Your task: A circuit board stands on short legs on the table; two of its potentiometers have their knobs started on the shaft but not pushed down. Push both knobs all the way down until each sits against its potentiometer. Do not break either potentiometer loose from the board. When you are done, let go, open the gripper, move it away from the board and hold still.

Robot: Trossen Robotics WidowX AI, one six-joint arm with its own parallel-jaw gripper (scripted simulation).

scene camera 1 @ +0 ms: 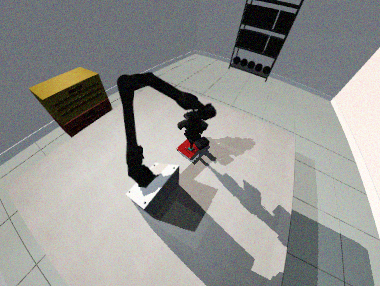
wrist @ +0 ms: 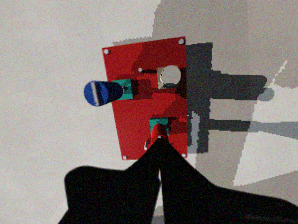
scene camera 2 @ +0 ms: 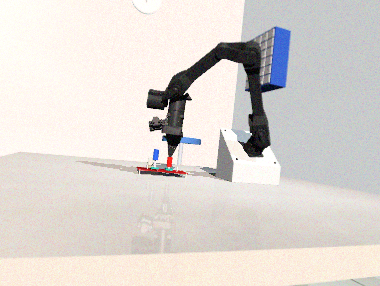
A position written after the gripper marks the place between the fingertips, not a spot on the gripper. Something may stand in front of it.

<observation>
In view: the gripper (scene camera 2: 169,157).
The gripper is seen too in the wrist view (wrist: 160,142).
</observation>
